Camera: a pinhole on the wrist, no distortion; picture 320 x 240 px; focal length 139.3 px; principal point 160.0 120.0 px. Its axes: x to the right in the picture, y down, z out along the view. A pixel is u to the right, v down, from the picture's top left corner.
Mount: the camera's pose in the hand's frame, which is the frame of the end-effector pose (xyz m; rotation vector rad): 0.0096 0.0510 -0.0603 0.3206 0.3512 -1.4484
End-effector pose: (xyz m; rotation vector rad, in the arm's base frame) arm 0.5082 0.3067 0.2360 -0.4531 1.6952 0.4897
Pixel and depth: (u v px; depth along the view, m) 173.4 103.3 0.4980
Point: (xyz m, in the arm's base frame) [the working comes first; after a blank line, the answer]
In the camera's frame: 0.0479 -0.0597 0.4980

0.9298 0.3408 0.1880
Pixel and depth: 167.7 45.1 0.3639
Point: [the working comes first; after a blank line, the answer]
In the camera's frame: 0.0201 -0.1957 0.3639

0.8268 0.3406 0.3512
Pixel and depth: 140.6 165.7 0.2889
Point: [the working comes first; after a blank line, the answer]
In the camera's frame: -0.0402 0.0948 0.2889

0.6815 0.4042 0.0895
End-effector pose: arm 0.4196 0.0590 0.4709 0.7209 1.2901 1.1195
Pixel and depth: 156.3 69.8 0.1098
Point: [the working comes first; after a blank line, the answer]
In the camera's frame: -0.0029 -0.0396 0.1098

0.4601 0.0432 0.4914
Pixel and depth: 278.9 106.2 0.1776
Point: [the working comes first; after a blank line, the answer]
In the camera's frame: 0.1516 -0.0176 0.1776

0.4922 0.0216 0.3257
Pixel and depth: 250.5 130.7 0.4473
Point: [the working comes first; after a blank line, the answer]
In the camera's frame: 0.2906 0.0344 0.4473

0.7207 0.0420 0.1204
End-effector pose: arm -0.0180 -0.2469 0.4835 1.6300 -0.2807 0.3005
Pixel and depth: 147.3 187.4 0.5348
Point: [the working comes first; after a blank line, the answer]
In the camera's frame: -0.0488 0.2588 0.5348

0.2960 -0.6836 0.4554
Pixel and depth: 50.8 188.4 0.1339
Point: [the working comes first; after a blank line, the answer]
In the camera's frame: -0.1050 0.0657 0.1339

0.0168 -0.3597 0.5905
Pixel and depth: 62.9 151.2 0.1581
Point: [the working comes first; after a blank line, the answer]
In the camera's frame: -0.1102 0.0354 0.1581

-0.0073 -0.3831 0.5703
